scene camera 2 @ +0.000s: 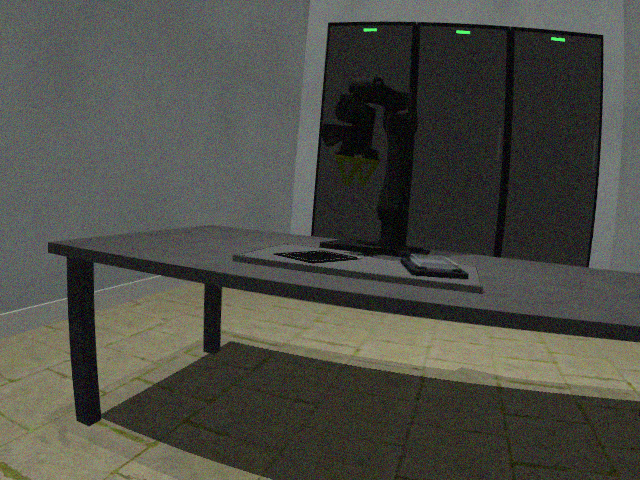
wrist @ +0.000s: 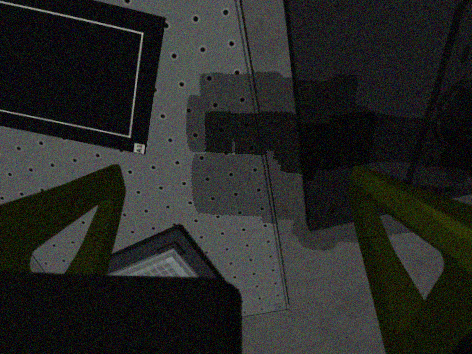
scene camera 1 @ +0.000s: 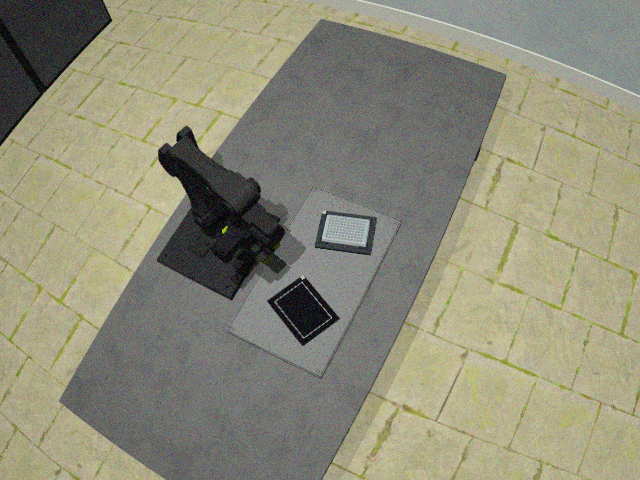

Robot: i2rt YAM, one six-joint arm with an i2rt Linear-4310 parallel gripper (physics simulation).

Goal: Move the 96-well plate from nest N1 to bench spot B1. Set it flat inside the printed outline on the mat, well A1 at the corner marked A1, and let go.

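Seen in the pictures: gripper, fingertip midpoint: [scene camera 2: 354,185] [wrist: 236,177] [scene camera 1: 253,251]; arm's base at its link origin: [scene camera 2: 389,247] [wrist: 456,109] [scene camera 1: 216,230].
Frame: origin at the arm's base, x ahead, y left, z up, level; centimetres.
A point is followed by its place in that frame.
Note:
The white 96-well plate [scene camera 1: 345,230] @(x 33.2, y 22.0, z 2.6 cm) [scene camera 2: 435,262] @(x 38.9, y 24.4, z 2.8 cm) [wrist: 168,265] @(x 30.0, y 17.7, z 2.3 cm) sits in the dark nest N1 [scene camera 1: 343,251] @(x 36.1, y 17.1, z 0.6 cm) [scene camera 2: 416,271] @(x 42.6, y 21.5, z 1.0 cm) [wrist: 182,232] @(x 28.2, y 13.9, z 1.0 cm) on the perforated board. In the wrist view part of the plate and nest shows, the rest cut off by a dark shape below. Bench spot B1 is a black mat [scene camera 1: 303,311] @(x 38.4, y -3.9, z 0.2 cm) [scene camera 2: 315,256] @(x 39.4, y -3.6, z 0.3 cm) [wrist: 152,85] @(x 29.8, y -2.2, z 0.3 cm) with a thin white printed outline and a small A1 tag [scene camera 1: 302,277] @(x 31.7, y 3.9, z 0.3 cm) [wrist: 139,148] @(x 31.7, y 3.9, z 0.3 cm) at one corner. My gripper [scene camera 2: 356,183] @(x 23.3, y -2.7, z 17.4 cm) [wrist: 236,177] @(x 23.3, y -2.7, z 17.4 cm) is open, its yellow-green fingers wide apart and empty, high above the board's edge beside the arm's base.
The grey perforated board [scene camera 1: 247,324] @(x 28.3, y -16.5, z 0.1 cm) [scene camera 2: 253,255] @(x 50.4, y -13.1, z 0.1 cm) [wrist: 220,235] @(x 24.0, y 15.2, z 0.1 cm) lies on the grey table [scene camera 1: 387,103] @(x 13.0, y 73.0, z -1.2 cm) [scene camera 2: 170,240] @(x 43.9, y -47.7, z -1.2 cm). The arm's dark base plate [scene camera 1: 180,253] @(x -3.9, y -12.8, z -0.1 cm) [wrist: 320,200] @(x 13.0, y 10.3, z 0.5 cm) stands beside the board. Tall dark cabinets [scene camera 2: 460,144] stand behind the table.

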